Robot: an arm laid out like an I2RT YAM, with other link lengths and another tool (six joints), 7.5 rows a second.
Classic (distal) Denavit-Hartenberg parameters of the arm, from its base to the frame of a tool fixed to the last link. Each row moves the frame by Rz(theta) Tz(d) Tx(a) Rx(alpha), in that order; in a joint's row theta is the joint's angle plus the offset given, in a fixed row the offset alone. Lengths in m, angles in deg.
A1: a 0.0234, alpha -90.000, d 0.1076, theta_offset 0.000
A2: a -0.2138, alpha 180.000, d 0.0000, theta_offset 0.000
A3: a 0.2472, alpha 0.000, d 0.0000, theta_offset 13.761
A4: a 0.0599, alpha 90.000, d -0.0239, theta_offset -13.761
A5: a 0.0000, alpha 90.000, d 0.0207, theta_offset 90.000
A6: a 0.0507, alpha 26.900, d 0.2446, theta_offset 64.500
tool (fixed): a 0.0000, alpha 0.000, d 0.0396, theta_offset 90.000
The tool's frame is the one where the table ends.
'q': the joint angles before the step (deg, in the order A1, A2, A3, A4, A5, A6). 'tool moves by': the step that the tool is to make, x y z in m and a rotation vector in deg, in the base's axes. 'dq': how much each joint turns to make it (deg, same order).
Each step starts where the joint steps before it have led.
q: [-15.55, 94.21, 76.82, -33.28, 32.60, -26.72]
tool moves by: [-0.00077, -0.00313, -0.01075, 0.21, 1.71, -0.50]
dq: [-0.26, 2.46, 0.91, -0.17, 0.35, 0.03]
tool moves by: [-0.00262, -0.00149, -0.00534, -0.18, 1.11, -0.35]
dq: [0.00, 0.99, 0.01, -0.04, 0.59, -0.01]
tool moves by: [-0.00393, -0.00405, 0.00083, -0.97, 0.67, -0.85]
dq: [0.00, 0.56, 0.11, 0.06, 1.40, 0.02]
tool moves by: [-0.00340, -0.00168, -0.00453, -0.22, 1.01, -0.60]
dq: [0.00, 0.98, 0.11, -0.18, 0.74, 0.25]
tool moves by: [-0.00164, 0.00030, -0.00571, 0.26, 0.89, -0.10]
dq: [0.00, 0.81, 0.04, -0.22, 0.05, 0.10]
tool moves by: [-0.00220, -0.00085, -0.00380, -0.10, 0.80, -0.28]
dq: [0.00, 0.72, 0.02, -0.08, 0.42, 0.07]
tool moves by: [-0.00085, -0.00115, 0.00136, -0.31, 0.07, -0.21]
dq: [-0.01, 0.04, 0.09, -0.03, 0.38, -0.01]
